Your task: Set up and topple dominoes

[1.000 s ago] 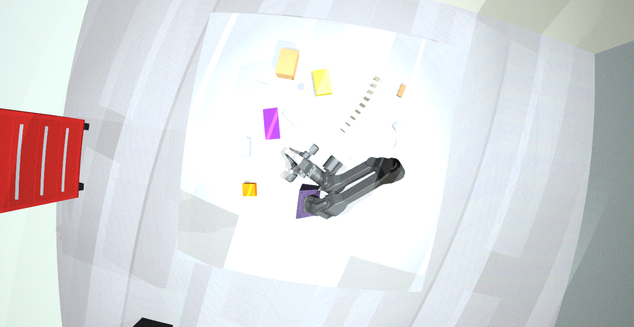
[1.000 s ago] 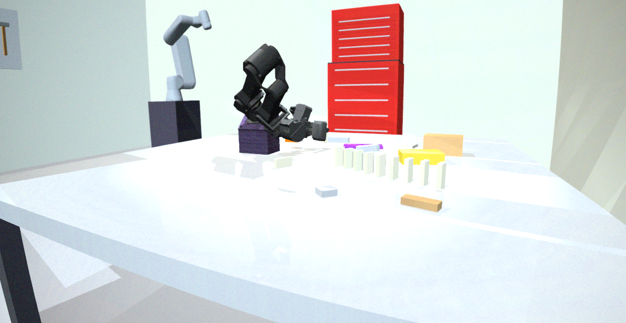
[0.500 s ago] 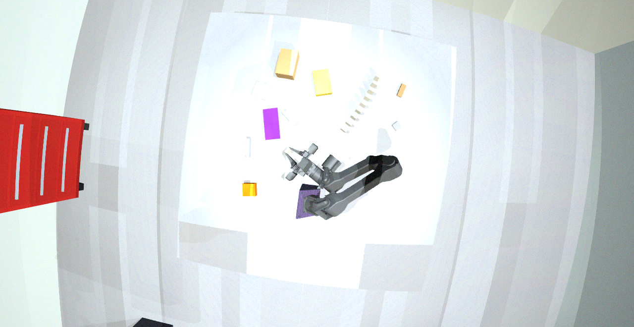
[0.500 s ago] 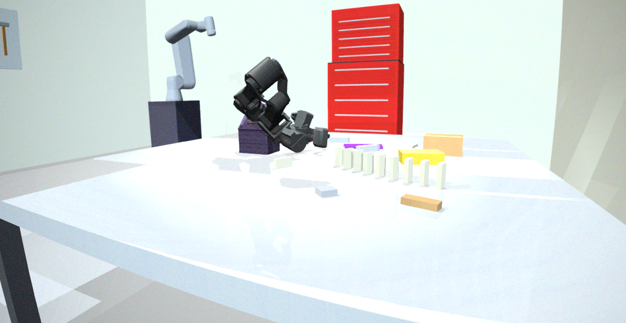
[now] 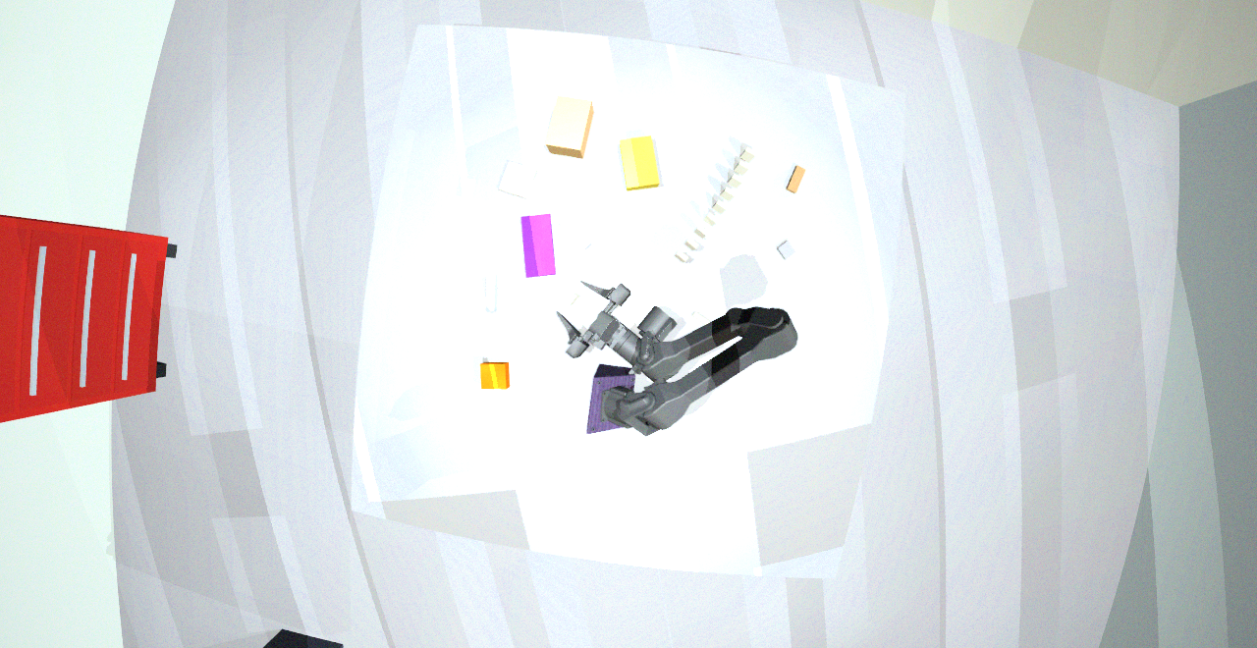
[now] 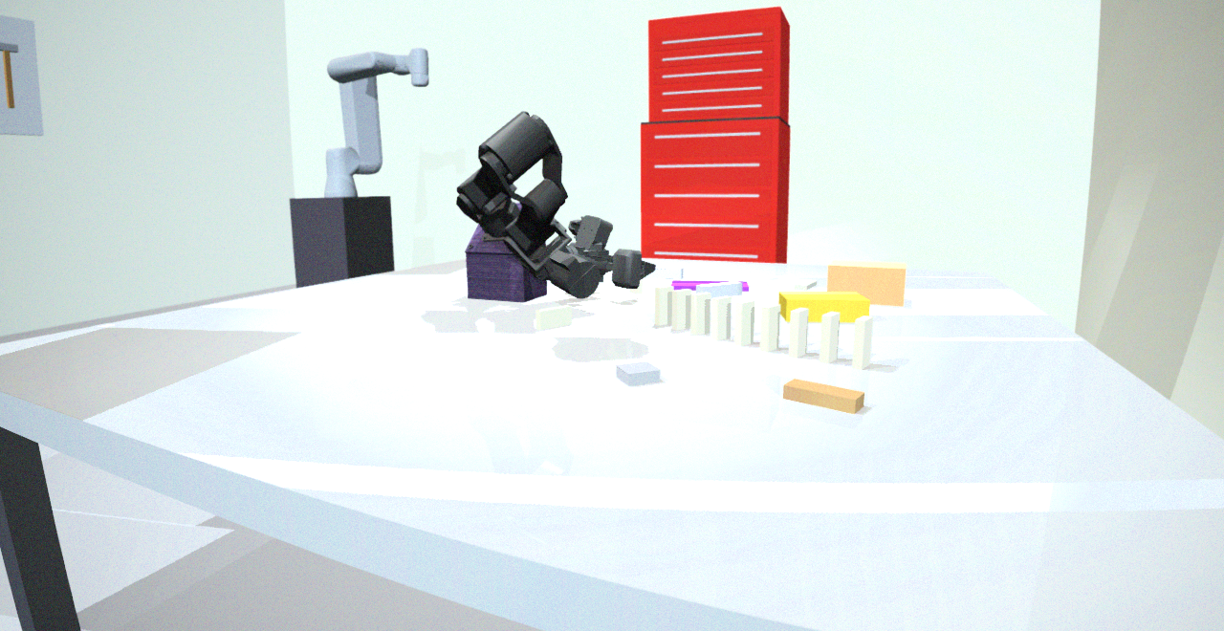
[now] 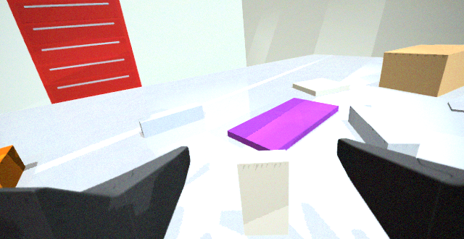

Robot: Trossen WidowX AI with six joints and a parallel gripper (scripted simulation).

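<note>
My gripper tip is 11 cm short of the magenta slab, 9 cm to the right of it and 5 cm above it. From my gripper tip the other things lie so: yellow block 31 cm ahead, 13 cm to the right, 3 cm below; tan box 39 cm ahead, 3 cm to the left, 2 cm below; orange block 20 cm behind, 17 cm to the left, 4 cm below.
</note>
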